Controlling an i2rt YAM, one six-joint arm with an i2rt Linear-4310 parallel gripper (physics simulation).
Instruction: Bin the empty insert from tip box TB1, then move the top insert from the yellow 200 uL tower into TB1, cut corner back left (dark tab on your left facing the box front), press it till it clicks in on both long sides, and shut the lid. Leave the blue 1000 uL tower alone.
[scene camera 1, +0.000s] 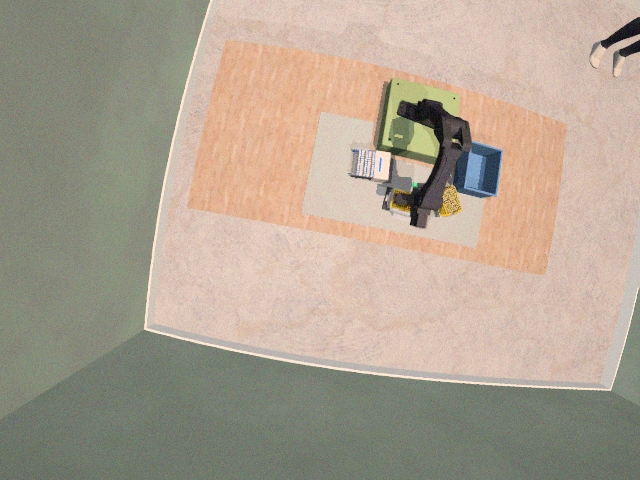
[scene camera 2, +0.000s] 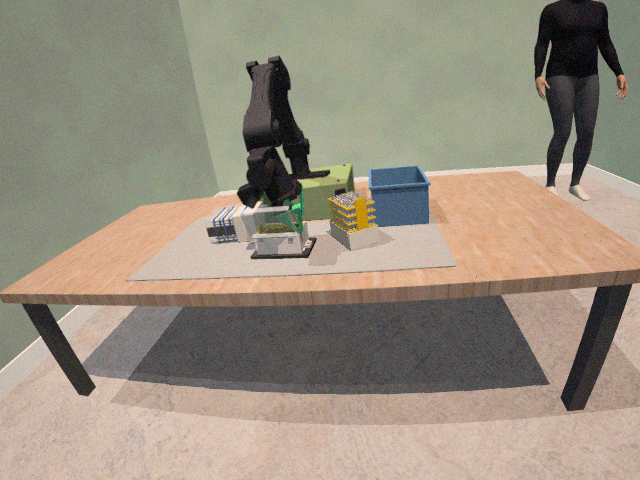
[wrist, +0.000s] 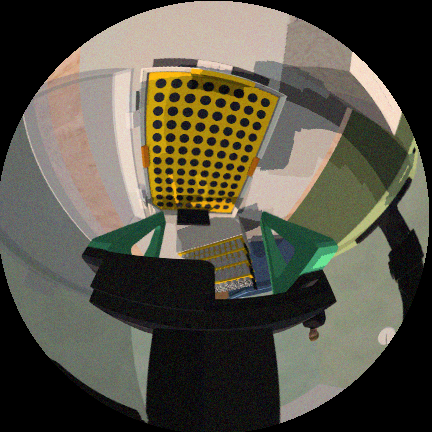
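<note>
Tip box TB1 (scene camera 1: 400, 210) (scene camera 2: 279, 244) (wrist: 281, 101) stands open in a dark holder on the mat. A yellow insert (scene camera 1: 400, 196) (scene camera 2: 272, 227) (wrist: 203, 131) with dark round holes and no tips showing sits in it. The clear lid (wrist: 97, 125) is open along one long side. My gripper (scene camera 2: 293, 218) (wrist: 212, 216) is open, with nothing between its green fingers, low above the box's end; the arm hides most of it in scene camera 1. The yellow 200 uL tower (scene camera 1: 450, 201) (scene camera 2: 354, 219) (wrist: 222, 260) stands beside TB1, its stacked inserts on a pale base.
The blue 1000 uL tower (scene camera 1: 370, 164) (scene camera 2: 226, 225) stands on the other side, behind TB1. A blue bin (scene camera 1: 483, 170) (scene camera 2: 399, 204) (wrist: 265, 262) stands beyond the yellow tower. A green block (scene camera 1: 423, 93) (scene camera 2: 323, 198) (wrist: 345, 165) under the arm's base is behind the mat (scene camera 1: 330, 139) (scene camera 2: 180, 268).
</note>
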